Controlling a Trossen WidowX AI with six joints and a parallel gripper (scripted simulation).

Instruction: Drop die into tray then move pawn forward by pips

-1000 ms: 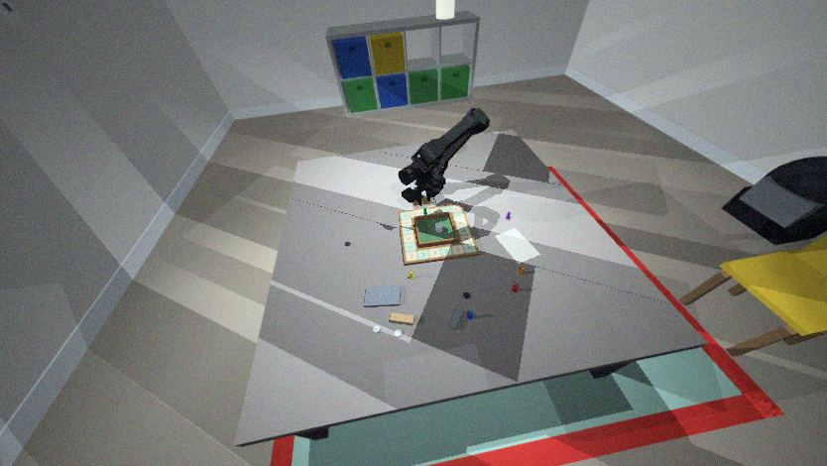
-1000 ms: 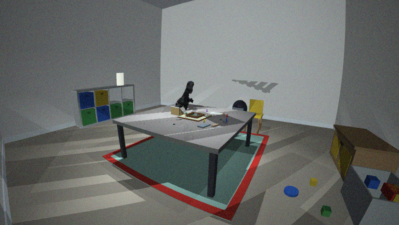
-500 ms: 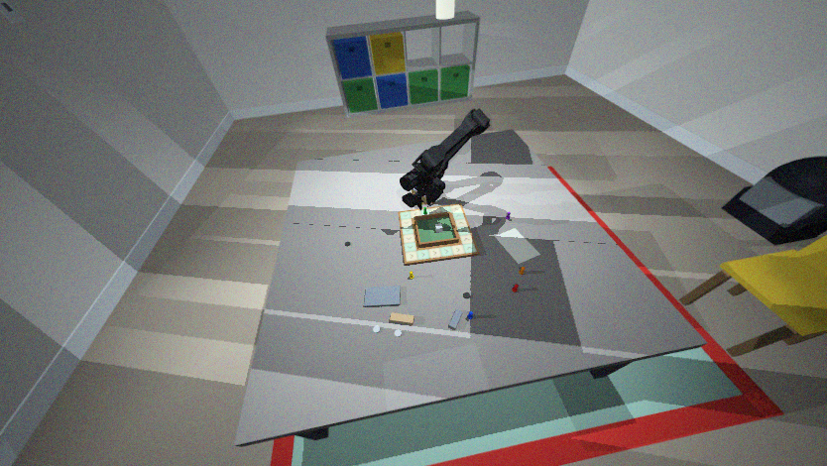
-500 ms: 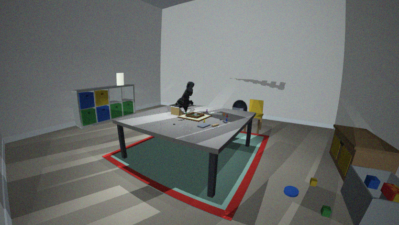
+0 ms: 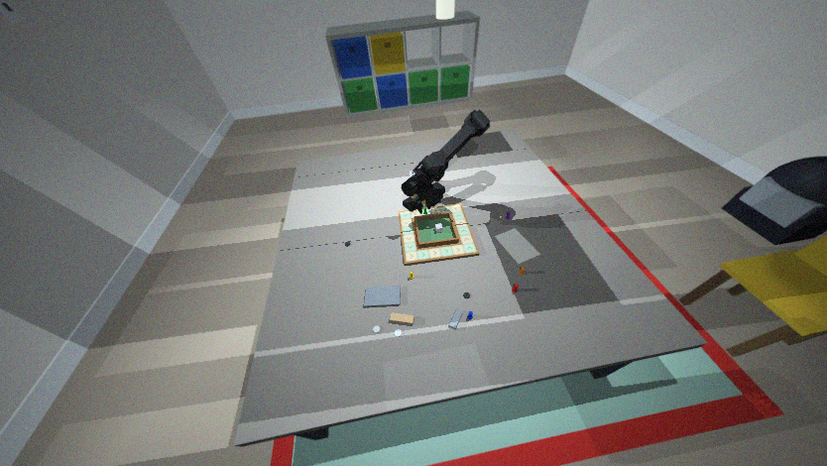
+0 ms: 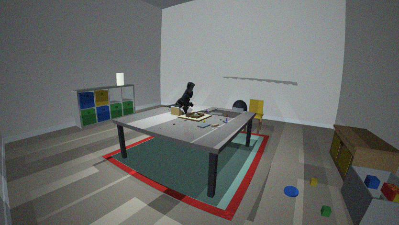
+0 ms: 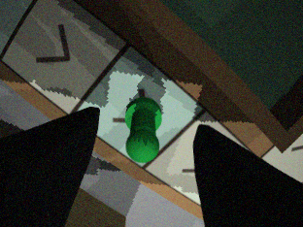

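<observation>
My gripper tip is now 11 cm short of the green dice tray, 3 cm to the right of it and 2 cm above it. Also, from my gripper tip: green pawn right at my gripper tip; then yellow pawn 31 cm ahead, 9 cm to the right, 1 cm below; then white die 11 cm ahead, 4 cm to the left.
</observation>
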